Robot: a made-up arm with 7 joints.
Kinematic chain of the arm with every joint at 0, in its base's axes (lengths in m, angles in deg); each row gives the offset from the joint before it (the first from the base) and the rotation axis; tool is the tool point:
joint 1: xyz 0 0 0.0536 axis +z
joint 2: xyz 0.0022 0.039 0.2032 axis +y
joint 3: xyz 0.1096 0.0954 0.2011 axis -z
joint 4: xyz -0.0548 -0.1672 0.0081 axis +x
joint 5: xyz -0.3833 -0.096 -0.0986 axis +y
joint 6: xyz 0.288 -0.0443 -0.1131 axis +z
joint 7: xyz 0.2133 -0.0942 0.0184 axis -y
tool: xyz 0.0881 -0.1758 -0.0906
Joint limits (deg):
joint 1: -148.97..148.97
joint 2: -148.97..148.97
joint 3: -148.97..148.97
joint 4: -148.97..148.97
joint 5: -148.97..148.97
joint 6: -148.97..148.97
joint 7: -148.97..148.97
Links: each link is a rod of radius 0.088 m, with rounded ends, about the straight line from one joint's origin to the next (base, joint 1, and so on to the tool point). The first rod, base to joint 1, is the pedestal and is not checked.
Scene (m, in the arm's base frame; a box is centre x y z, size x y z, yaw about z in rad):
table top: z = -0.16
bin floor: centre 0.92 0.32 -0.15 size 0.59 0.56 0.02 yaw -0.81
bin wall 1: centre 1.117 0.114 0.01 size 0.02 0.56 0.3 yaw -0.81
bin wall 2: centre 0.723 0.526 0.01 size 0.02 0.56 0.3 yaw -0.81
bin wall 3: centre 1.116 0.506 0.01 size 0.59 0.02 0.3 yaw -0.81
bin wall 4: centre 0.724 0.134 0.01 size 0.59 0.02 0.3 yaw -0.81
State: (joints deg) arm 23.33 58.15 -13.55 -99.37 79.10 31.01 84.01
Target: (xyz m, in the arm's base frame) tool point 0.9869 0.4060 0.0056
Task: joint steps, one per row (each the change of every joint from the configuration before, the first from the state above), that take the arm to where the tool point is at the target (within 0.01 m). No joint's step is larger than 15 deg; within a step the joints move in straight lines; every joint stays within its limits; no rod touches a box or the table.
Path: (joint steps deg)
1: -14.01 -2.56 11.10 5.56 4.38 4.23 -0.98
2: -14.01 -2.57 11.11 5.55 4.37 4.23 -0.98
3: -14.01 -2.56 11.10 5.56 4.38 4.23 -0.97
4: -14.01 -2.56 11.10 5.55 4.38 4.23 -0.98
5: -14.01 -2.57 11.11 5.56 4.37 4.23 -0.98
6: -14.01 -2.56 11.10 5.56 4.38 4.23 -0.98
7: -14.01 -2.57 11.10 5.55 4.38 4.23 -0.98
8: -14.01 -2.56 11.10 5.56 4.37 4.23 -0.98
9: -14.00 -2.56 11.11 5.56 4.38 4.23 -0.97
10: 7.02 -10.00 4.26 6.70 1.86 -0.36 -1.65
11: 7.02 -10.00 4.26 6.70 1.86 -0.37 -1.65

